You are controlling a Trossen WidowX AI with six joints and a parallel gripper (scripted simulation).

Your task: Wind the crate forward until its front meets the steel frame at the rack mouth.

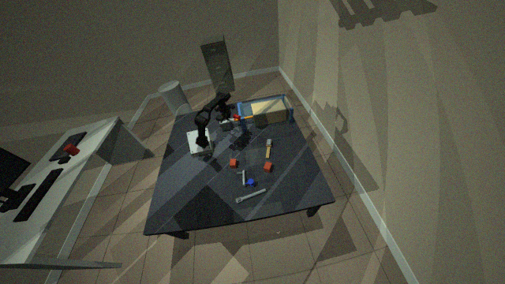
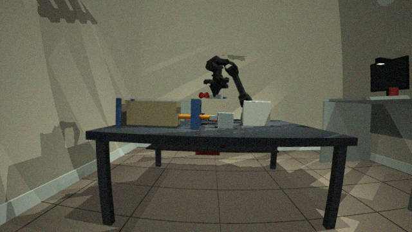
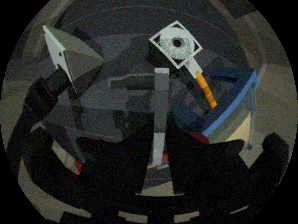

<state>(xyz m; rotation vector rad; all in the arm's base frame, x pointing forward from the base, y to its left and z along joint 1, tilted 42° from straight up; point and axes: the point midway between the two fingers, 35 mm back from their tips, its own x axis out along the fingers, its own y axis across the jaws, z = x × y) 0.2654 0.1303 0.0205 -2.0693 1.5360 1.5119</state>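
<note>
Now: the crank arm 20 mm ahead of my gripper tip and 10 mm to the right of it. Also, from my gripper tip: grey winch 60 mm behind, 130 mm to the left, 150 mm below; red knob 60 mm ahead, 20 mm to the right, 10 mm above; blue frame 120 mm ahead, 120 mm to the left, 80 mm below.
</note>
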